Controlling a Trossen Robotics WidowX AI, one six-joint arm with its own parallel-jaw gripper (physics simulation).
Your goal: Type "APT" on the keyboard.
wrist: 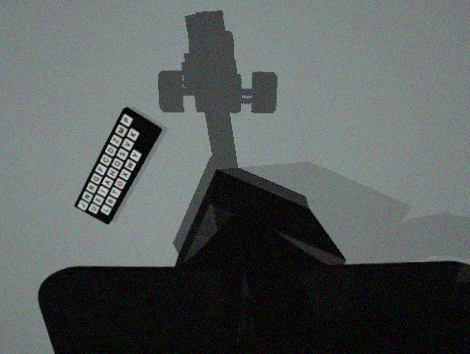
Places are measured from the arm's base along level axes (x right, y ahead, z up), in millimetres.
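Where they show: gripper, fingertip midpoint: [242, 225].
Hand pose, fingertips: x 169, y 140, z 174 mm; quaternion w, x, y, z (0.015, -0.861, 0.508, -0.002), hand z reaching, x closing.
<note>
After its pixels a point has its place.
A small black keyboard [140, 123] @[x 110, y 274, z -150 mm] with white letter keys lies tilted on the grey surface, left of my gripper in the wrist view. Its P key [127, 120] @[x 105, y 293, z -145 mm] is at the upper end of the left row. The A key [108, 182] @[x -4, y 281, z -145 mm] is in the middle row, towards the lower end. The T key [115, 192] @[x -15, y 264, z -145 mm] is in the right row, near the lower end. My gripper [242, 225] @[x 169, y 140, z 174 mm] is shut and empty, a dark shape at the lower middle. Its fingers appear to the right of the keyboard and cover none of its keys in this view.
A dark shadow of the arm and gripper falls on the grey surface above the fingers, just right of the keyboard's upper end. Paler shadows spread to the right. The black gripper body hides the bottom of the view.
</note>
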